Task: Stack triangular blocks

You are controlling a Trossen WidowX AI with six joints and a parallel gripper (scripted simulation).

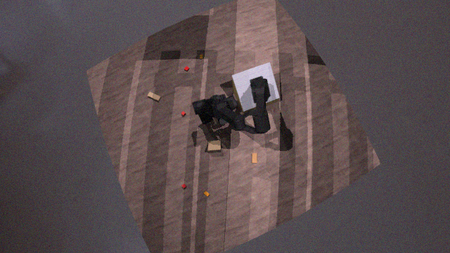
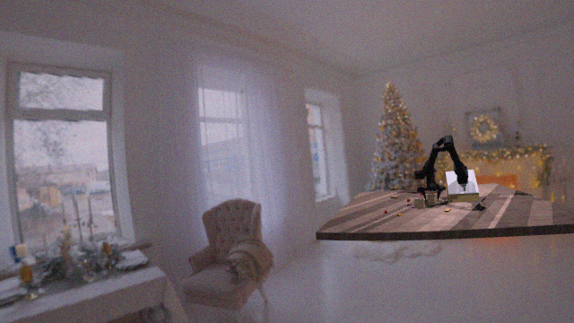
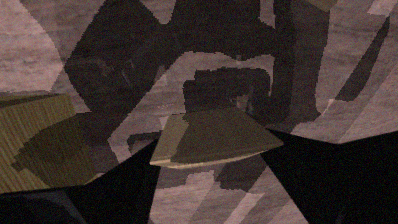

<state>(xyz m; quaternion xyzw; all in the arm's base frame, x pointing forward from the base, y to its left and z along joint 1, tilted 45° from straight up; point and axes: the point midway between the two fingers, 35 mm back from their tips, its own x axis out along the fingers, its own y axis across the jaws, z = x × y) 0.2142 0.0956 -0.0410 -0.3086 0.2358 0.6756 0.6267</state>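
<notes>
The triangular block lies 10 mm to the left of my gripper tip and 10 mm above it. Round my gripper tip: tan bar: 260 mm to the left, 80 mm behind.
</notes>
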